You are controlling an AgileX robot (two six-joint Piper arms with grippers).
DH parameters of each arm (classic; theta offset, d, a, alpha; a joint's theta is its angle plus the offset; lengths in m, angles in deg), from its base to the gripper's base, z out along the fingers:
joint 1: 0 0.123 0 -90
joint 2: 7.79 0 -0.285 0
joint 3: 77.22 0 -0.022 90
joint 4: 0 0.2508 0 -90
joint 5: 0 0 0.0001 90
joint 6: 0 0.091 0 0
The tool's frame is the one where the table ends.
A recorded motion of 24 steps. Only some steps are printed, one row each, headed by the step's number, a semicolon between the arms.
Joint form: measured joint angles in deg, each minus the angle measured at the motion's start. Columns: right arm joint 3, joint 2, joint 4, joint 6, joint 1, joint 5; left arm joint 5, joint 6, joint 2, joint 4, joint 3, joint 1.
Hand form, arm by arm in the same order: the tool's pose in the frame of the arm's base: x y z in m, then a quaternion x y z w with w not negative. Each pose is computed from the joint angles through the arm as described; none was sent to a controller.
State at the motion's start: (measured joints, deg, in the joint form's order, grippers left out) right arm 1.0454 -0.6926 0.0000 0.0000 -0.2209 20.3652; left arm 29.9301 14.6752 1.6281 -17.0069 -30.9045 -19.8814
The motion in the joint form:
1: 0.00 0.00 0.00 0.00 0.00 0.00; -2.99 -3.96 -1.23 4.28 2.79 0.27
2: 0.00 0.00 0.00 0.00 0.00 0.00; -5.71 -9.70 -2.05 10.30 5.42 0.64
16: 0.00 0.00 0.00 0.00 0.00 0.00; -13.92 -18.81 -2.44 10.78 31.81 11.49
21: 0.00 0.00 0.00 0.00 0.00 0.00; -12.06 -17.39 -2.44 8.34 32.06 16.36
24: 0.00 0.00 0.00 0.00 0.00 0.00; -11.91 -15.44 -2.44 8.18 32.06 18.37
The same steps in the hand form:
1: 0.0529 -0.0002 0.1757 0.00154 0.79720 -0.00116 0.60371; 0.0036 -0.0109 0.3275 0.14633 0.65090 -0.16382 0.72669
2: 0.0529 -0.0002 0.1757 0.00154 0.79720 -0.00116 0.60371; 0.0094 -0.0079 0.3179 0.12205 0.65251 -0.14798 0.73310
16: 0.0529 -0.0002 0.1757 0.00154 0.79720 -0.00116 0.60371; 0.0534 -0.0106 0.1835 -0.00214 0.77173 -0.11368 0.62571
21: 0.0529 -0.0002 0.1757 0.00154 0.79720 -0.00116 0.60371; 0.0535 -0.0075 0.1793 -0.03647 0.78186 -0.09642 0.61488
24: 0.0529 -0.0002 0.1757 0.00154 0.79720 -0.00116 0.60371; 0.0537 -0.0058 0.1791 -0.03756 0.78257 -0.07631 0.61673

